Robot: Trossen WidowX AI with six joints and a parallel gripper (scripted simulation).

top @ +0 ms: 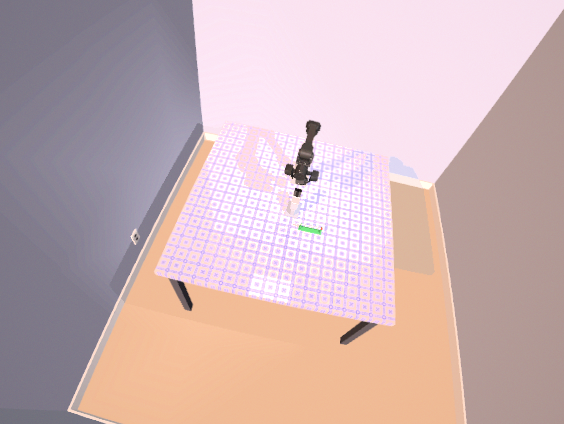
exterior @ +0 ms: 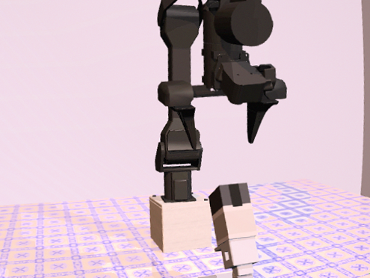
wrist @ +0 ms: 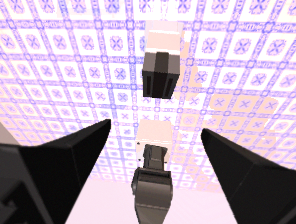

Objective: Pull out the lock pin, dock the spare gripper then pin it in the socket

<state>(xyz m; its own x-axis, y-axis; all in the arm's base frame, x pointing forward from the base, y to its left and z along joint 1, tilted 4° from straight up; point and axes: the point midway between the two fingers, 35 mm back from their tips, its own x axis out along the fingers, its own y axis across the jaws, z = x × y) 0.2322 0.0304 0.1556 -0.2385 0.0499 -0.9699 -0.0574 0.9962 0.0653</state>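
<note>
My gripper tip is now 140 mm short of the green pin holder, 140 mm to the right of it and 210 mm above it. From my gripper tip the other things lie so: spare gripper 40 mm ahead, 110 mm below; grey-blue mount 50 mm ahead, 10 mm to the left, 180 mm below.
</note>
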